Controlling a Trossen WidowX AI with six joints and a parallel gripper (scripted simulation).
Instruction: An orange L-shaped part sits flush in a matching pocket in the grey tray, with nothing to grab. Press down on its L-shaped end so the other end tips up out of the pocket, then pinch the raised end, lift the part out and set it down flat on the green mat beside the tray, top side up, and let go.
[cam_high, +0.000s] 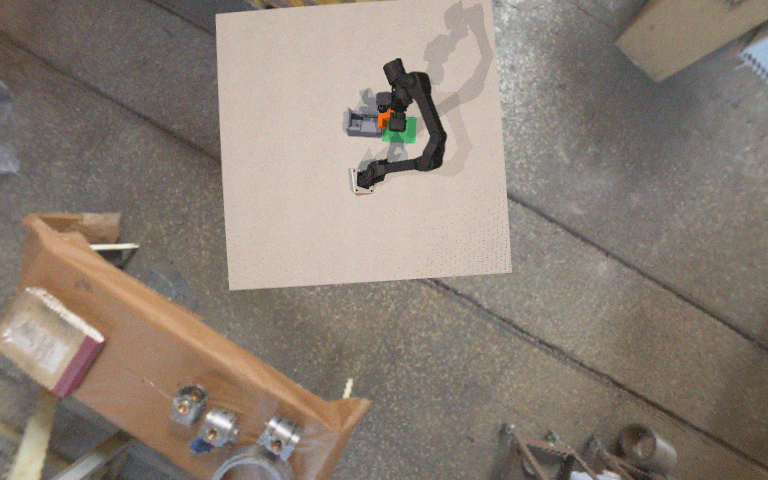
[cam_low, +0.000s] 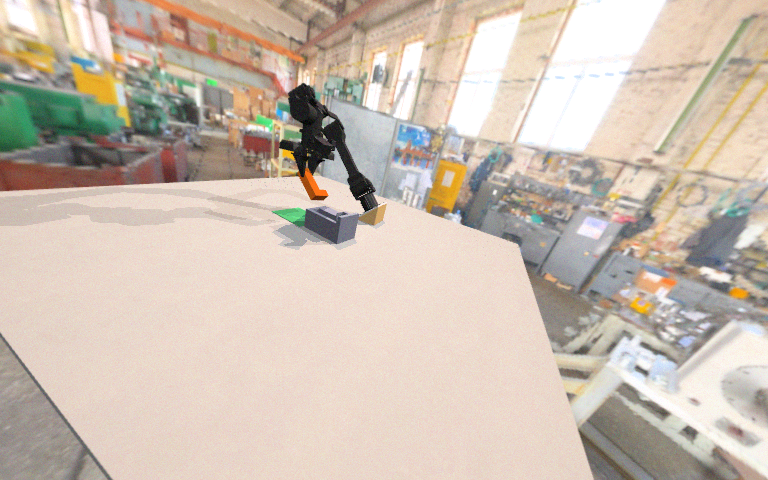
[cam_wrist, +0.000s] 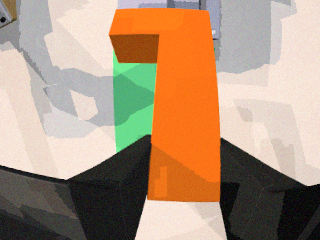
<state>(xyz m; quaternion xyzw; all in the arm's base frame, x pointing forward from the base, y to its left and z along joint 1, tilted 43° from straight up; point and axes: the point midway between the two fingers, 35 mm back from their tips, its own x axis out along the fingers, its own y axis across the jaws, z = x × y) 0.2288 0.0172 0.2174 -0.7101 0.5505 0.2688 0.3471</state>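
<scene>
My gripper tip is 3 cm to the right of the orange L-shaped part, 3 cm above it and 1 cm past it. From my gripper tip the other things lie so: green mat: 16 cm below, 2 cm to the right.
</scene>
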